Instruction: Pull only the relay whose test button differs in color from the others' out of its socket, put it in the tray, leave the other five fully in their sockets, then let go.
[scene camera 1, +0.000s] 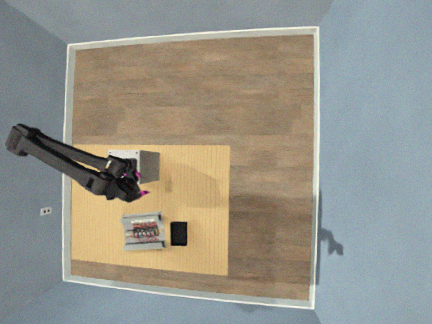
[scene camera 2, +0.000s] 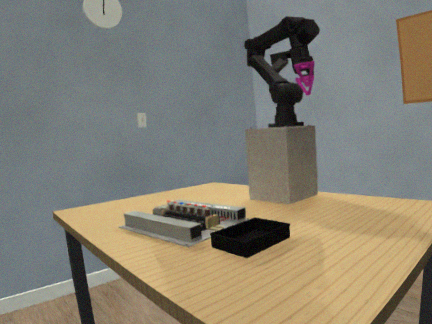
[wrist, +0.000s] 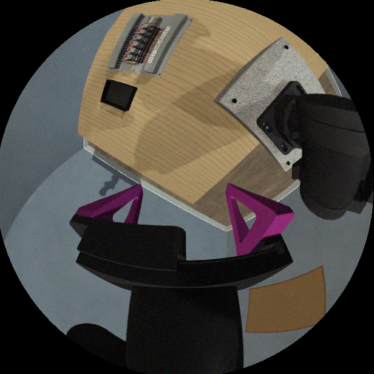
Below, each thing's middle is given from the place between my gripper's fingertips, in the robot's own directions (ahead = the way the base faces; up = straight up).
Labels:
I see my gripper 39 cm short of the grey panel (wrist: 124, 66), 22 cm to the left of it and 39 cm above it.

